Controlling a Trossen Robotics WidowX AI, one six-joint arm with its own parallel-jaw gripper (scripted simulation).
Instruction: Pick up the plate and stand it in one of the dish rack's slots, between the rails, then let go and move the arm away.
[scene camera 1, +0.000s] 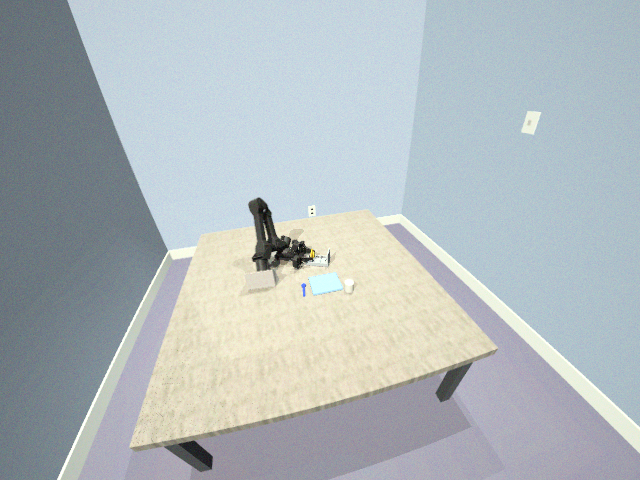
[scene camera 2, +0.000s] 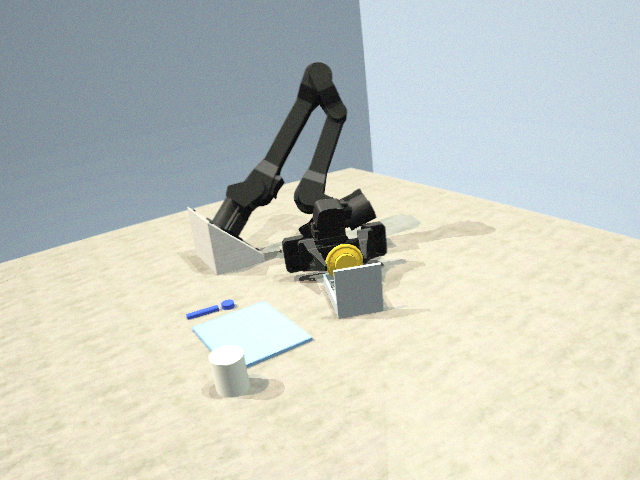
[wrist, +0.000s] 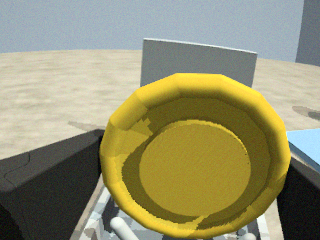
Labels:
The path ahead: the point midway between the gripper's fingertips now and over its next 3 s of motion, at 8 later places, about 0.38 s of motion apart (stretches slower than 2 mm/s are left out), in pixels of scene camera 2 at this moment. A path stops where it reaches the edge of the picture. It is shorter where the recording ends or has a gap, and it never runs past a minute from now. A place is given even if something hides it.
My gripper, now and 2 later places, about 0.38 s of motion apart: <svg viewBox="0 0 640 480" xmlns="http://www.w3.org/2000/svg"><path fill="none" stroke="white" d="M345 264L345 262L347 230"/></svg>

